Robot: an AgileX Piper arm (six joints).
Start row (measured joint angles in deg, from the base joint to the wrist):
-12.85 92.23 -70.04 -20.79 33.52 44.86
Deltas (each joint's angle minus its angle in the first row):
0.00 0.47 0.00 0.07 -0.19 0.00
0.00 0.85 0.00 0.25 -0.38 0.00
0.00 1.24 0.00 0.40 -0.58 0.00
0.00 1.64 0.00 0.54 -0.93 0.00
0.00 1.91 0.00 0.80 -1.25 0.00
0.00 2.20 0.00 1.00 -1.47 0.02
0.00 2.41 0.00 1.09 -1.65 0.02
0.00 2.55 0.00 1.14 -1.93 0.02
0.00 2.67 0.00 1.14 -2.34 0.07
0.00 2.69 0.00 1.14 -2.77 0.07
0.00 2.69 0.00 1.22 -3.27 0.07
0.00 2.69 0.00 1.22 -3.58 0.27
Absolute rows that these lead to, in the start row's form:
-12.85 92.70 -70.04 -20.72 33.33 44.86
-12.85 93.08 -70.04 -20.54 33.14 44.86
-12.85 93.47 -70.04 -20.39 32.94 44.86
-12.85 93.87 -70.04 -20.25 32.59 44.86
-12.85 94.14 -70.04 -19.99 32.27 44.86
-12.85 94.43 -70.04 -19.79 32.05 44.88
-12.85 94.64 -70.04 -19.70 31.87 44.88
-12.85 94.78 -70.04 -19.65 31.59 44.88
-12.85 94.90 -70.04 -19.65 31.18 44.93
-12.85 94.92 -70.04 -19.65 30.75 44.93
-12.85 94.92 -70.04 -19.57 30.25 44.93
-12.85 94.92 -70.04 -19.57 29.94 45.13

